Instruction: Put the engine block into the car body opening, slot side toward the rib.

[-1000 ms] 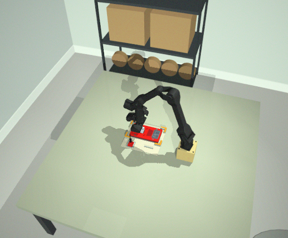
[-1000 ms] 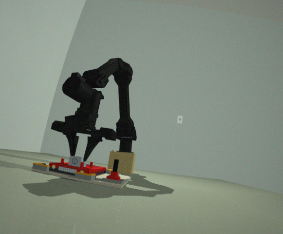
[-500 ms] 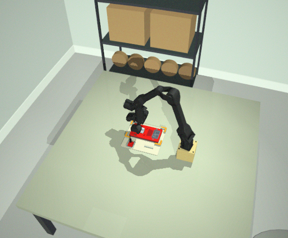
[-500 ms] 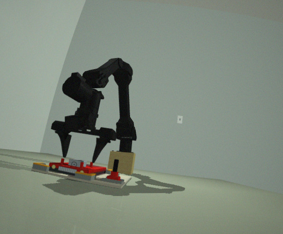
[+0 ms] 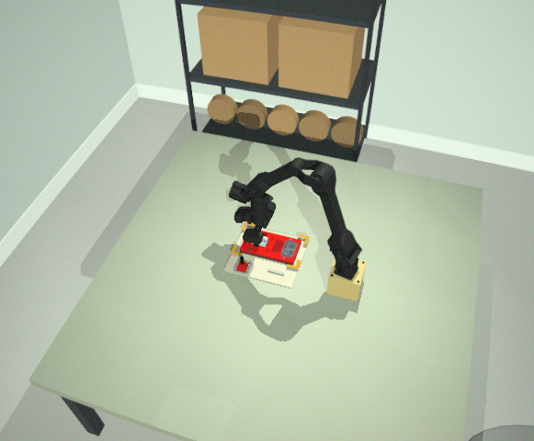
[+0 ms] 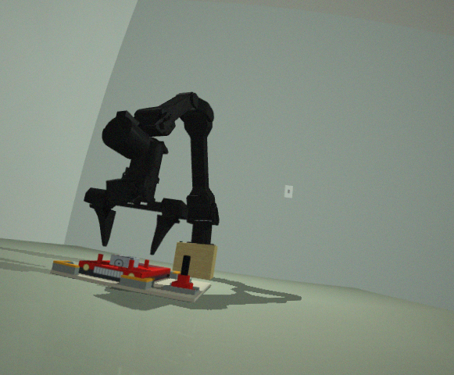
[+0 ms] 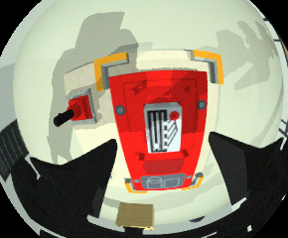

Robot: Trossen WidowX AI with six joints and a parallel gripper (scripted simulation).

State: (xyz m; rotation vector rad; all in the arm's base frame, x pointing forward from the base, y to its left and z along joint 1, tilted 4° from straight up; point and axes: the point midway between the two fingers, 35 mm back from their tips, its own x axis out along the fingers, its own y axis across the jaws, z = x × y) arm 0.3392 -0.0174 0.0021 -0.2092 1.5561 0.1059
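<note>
Right now the grey engine block is 30 mm below my gripper tip.
</note>
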